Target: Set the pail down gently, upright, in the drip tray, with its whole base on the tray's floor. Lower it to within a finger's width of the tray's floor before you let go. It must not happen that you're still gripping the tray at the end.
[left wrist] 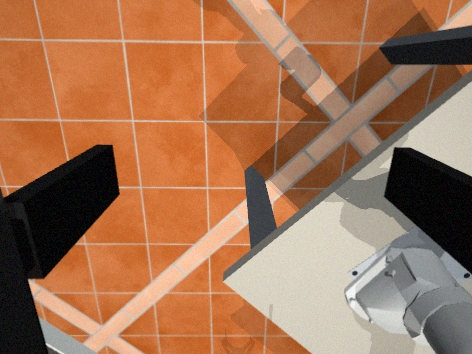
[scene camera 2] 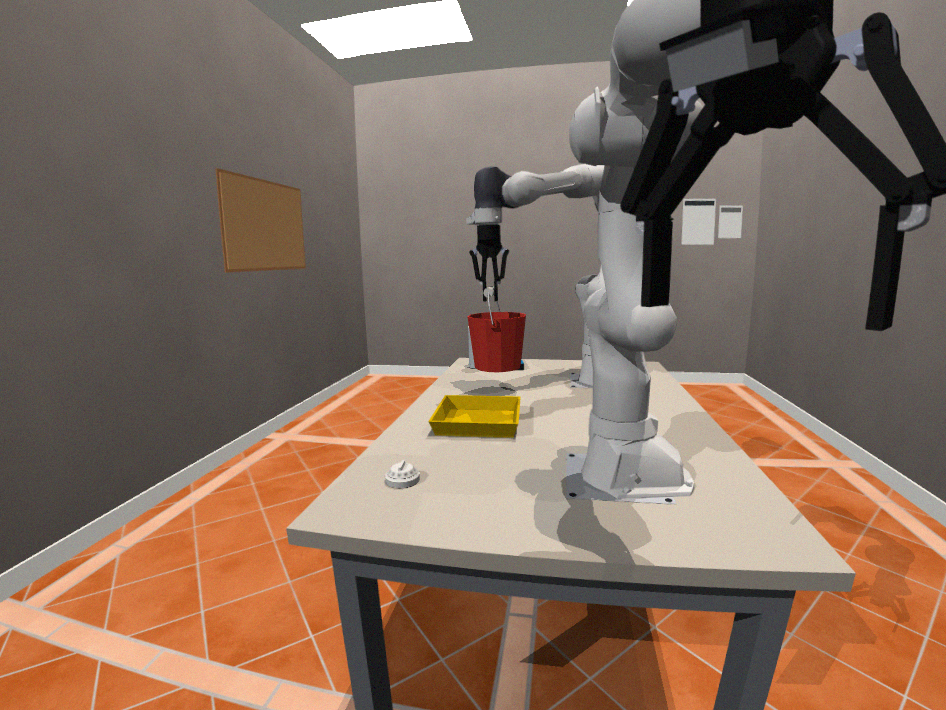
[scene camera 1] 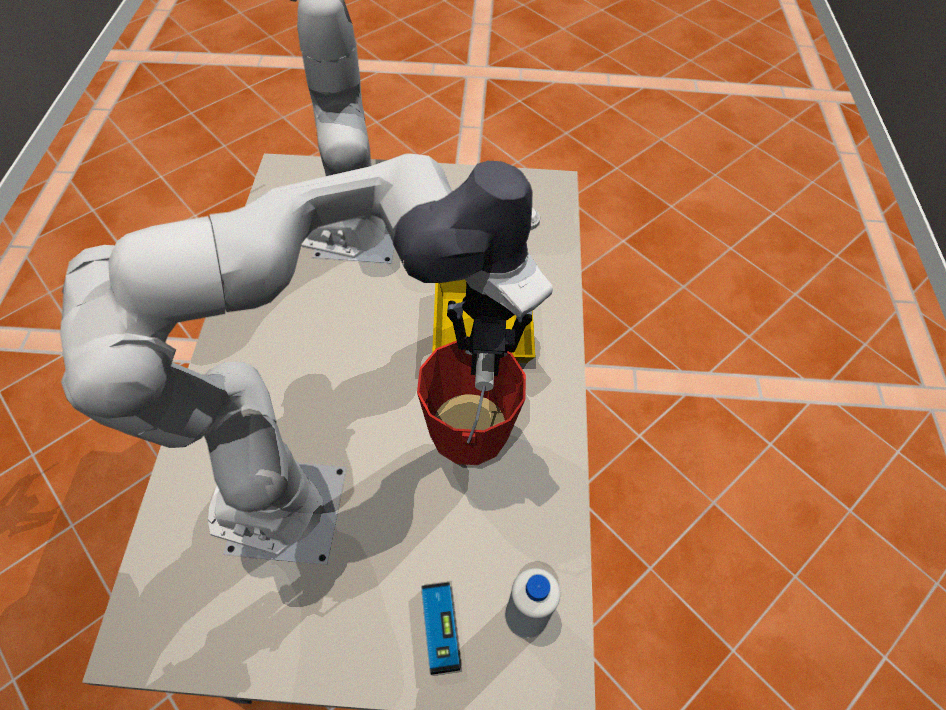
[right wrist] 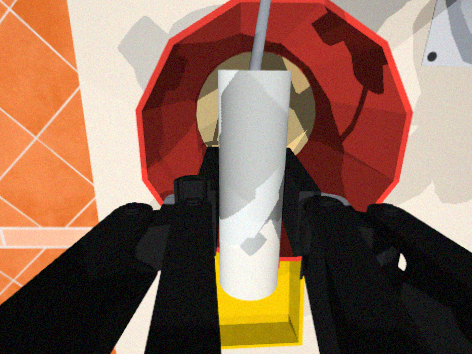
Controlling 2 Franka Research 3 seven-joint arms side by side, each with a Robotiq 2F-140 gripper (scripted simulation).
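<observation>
My left gripper is in the pictures, and you'd find it in the left wrist view too. My right gripper is there as well, and it also shows in the right wrist view and in scene camera 2. Besides my grippers there's a white dial timer, a yellow drip tray and a red pail.
</observation>
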